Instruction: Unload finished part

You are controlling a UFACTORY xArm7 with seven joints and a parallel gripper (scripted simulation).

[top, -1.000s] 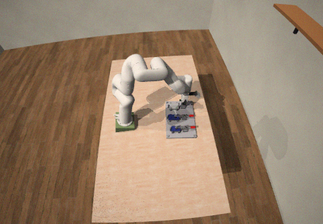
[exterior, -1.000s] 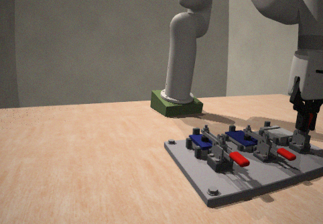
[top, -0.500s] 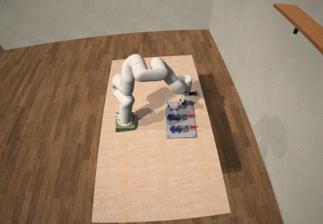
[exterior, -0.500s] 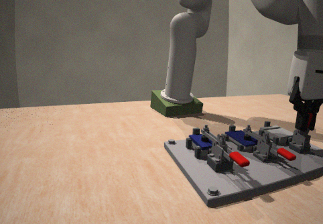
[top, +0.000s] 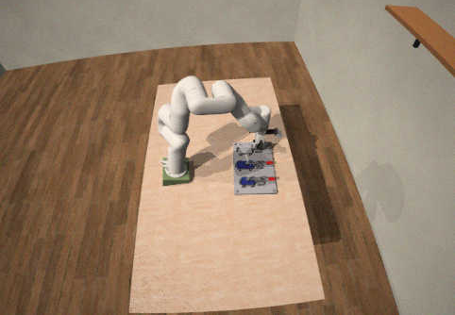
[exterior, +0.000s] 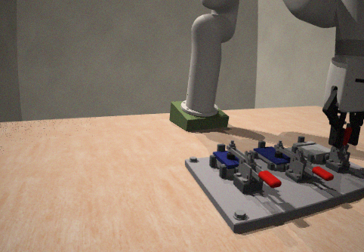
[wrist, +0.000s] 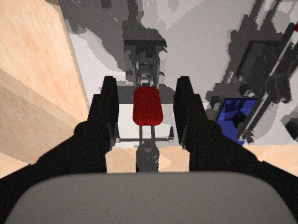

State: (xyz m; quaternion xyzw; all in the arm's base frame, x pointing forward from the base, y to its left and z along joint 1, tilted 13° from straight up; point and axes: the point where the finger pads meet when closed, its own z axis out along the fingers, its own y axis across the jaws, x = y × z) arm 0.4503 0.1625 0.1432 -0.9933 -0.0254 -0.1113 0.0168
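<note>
The grey finished part is 9 cm behind my hand and 6 cm below it. Round my hand: blue blank: 8 cm behind, 11 cm to the right, 6 cm below; then grey fixture plate: 3 cm behind, 11 cm to the right, 8 cm below.
</note>
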